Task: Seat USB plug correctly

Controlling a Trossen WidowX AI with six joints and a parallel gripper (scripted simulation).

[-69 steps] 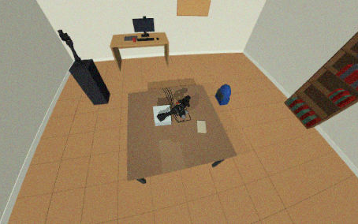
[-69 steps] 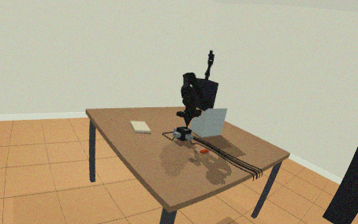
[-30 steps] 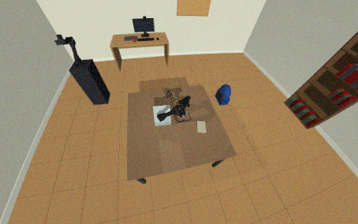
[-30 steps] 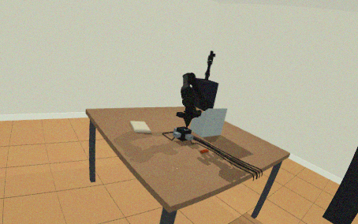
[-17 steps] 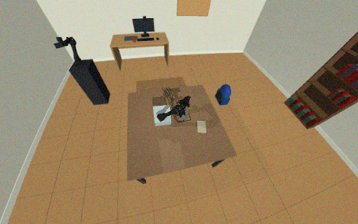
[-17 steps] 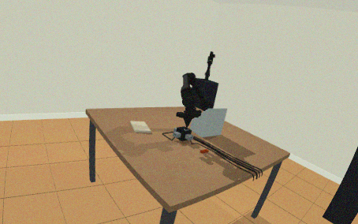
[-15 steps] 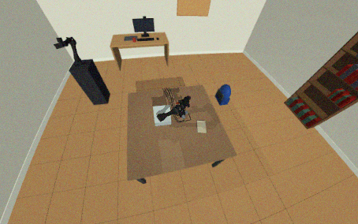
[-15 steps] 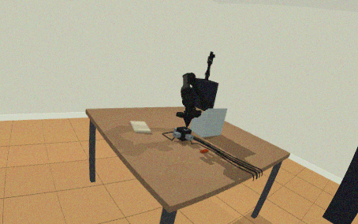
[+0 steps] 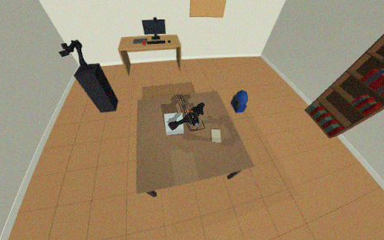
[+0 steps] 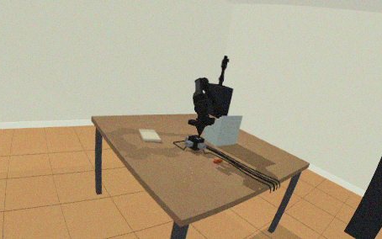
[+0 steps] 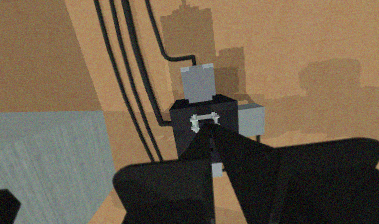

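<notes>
Now: gripper tip 3 cm above the socket. Also, from my gripper tip: small piece 20 cm to the left, 10 cm below, 2 cm behind; then pad 26 cm to the right, 23 cm ahead, 10 cm below.
</notes>
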